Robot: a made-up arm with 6 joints.
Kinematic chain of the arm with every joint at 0, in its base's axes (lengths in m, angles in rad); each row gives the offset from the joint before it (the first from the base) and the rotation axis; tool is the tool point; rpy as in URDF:
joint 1: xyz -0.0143 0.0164 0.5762 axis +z
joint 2: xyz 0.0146 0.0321 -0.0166 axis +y
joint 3: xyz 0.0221 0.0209 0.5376 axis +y
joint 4: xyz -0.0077 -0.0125 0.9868 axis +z
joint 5: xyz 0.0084 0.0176 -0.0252 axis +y
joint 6: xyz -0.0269 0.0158 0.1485 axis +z
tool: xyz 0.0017 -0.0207 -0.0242 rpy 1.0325 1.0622 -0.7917
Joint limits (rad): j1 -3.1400..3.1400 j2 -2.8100..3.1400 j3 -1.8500..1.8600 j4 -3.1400..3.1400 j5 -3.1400..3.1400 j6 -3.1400..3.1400
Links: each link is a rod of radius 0.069 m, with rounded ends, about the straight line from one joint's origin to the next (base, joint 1, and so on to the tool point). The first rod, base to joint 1, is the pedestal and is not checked.
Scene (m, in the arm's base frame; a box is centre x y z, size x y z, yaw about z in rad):
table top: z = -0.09
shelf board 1: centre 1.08 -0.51 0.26 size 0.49 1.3 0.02 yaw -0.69
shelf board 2: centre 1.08 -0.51 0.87 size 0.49 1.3 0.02 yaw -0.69
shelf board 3: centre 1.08 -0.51 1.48 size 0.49 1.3 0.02 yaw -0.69
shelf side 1: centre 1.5 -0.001 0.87 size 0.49 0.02 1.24 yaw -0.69
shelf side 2: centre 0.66 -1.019 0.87 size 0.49 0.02 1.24 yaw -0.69
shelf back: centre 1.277 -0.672 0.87 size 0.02 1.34 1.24 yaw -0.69
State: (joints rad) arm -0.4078 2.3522 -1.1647 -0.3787 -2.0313 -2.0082
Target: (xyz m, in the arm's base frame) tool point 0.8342 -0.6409 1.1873
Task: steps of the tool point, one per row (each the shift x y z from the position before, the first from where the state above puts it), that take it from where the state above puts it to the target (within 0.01 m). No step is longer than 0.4 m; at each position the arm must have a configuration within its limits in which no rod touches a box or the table.
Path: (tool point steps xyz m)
1: -0.1194 0.1157 -0.0116
2: -0.1483 0.1052 0.0115
3: -0.0254 0.3033 0.2583
4: -0.2007 0.2334 0.2450
5: -0.2998 0.0653 0.2078
6: -0.2748 -0.1340 0.1487
7: -0.1295 -0.2806 0.0729
8: 0.0801 -0.3088 -0.0130
9: 0.2677 -0.2013 -0.1014
10: 0.3531 0.0019 -0.1838
11: 0.1218 -0.0965 0.0178
12: 0.1186 -0.1019 -0.0178

